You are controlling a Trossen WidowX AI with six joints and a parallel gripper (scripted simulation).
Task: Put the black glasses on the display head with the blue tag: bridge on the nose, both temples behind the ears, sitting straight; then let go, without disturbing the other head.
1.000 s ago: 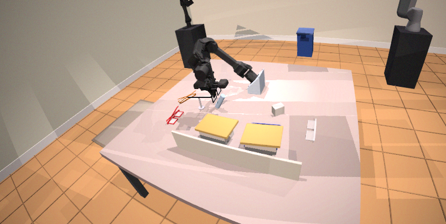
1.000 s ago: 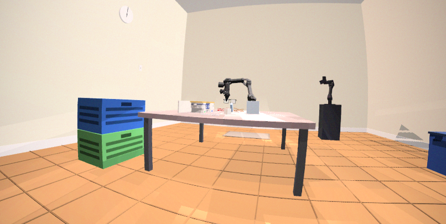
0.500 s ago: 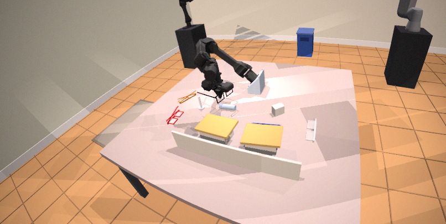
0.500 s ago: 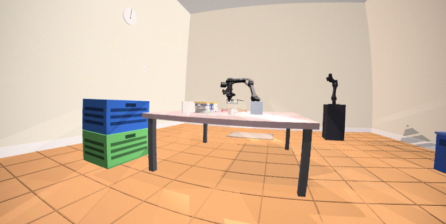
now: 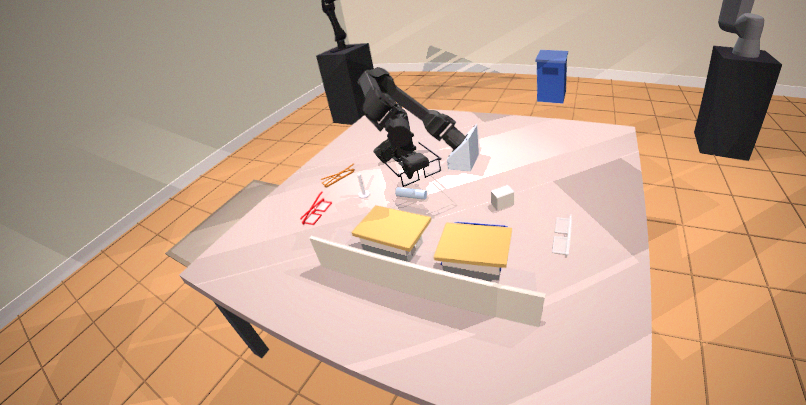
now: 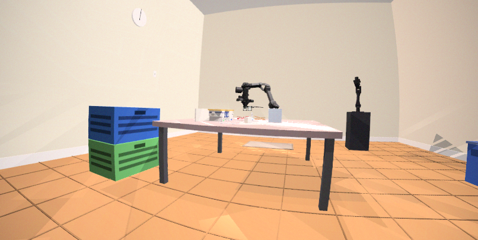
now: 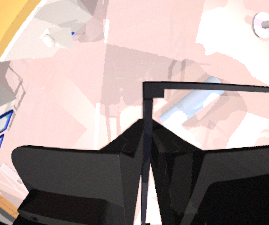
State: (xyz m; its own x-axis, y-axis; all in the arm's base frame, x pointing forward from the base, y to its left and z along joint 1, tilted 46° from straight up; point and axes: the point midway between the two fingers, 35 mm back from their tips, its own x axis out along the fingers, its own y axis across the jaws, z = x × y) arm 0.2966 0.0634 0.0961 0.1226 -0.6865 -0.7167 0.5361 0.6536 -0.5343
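The pale blue cylinder lies 60 mm behind my gripper tip, 50 mm to the right of it and 110 mm below it. Also, from my gripper tip: round stand 10 mm behind, 210 mm to the right, 100 mm below; then white cube 120 mm behind, 250 mm to the left, 100 mm below; then low white wall 290 mm ahead, 170 mm to the left, 70 mm below.
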